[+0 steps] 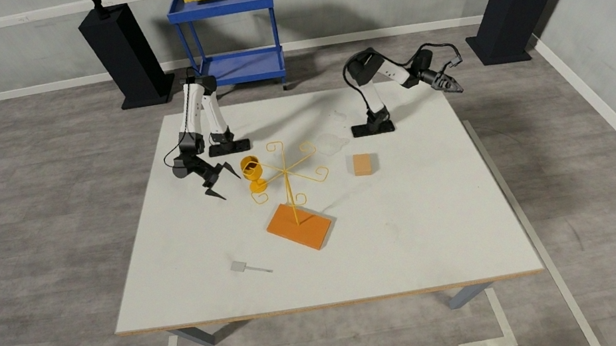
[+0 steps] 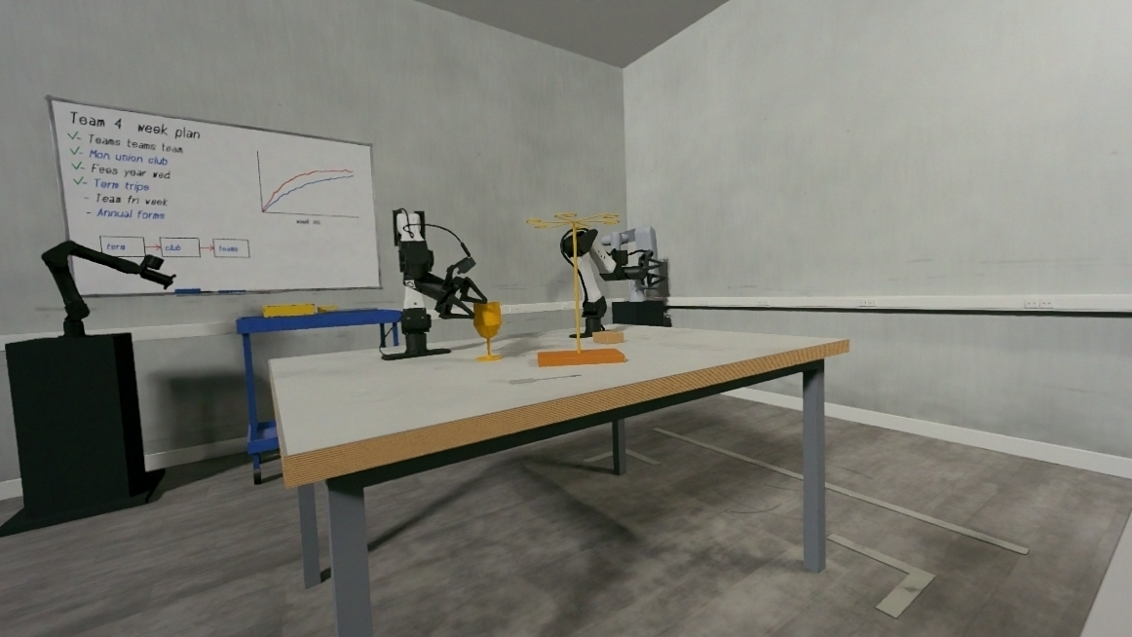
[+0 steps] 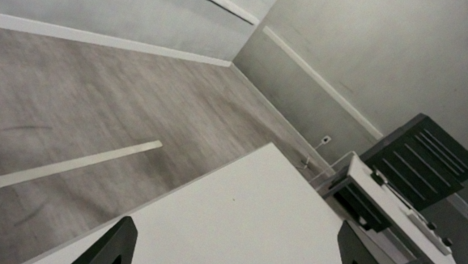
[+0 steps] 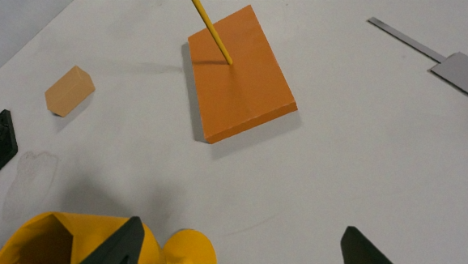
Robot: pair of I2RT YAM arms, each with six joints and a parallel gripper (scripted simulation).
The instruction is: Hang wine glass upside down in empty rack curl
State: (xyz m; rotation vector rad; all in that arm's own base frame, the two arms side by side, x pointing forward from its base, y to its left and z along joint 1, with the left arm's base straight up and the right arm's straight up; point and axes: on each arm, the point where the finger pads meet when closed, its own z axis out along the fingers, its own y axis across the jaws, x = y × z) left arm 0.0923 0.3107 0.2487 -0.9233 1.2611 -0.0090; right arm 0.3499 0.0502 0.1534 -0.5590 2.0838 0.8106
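Observation:
The yellow wine glass lies 100 mm behind my right hand, 70 mm to the left of it and 90 mm below it. Also, from my right hand: tan block (130 mm behind, 530 mm to the left, 140 mm below); then flat grey tool (260 mm ahead, 30 mm to the left, 150 mm below).

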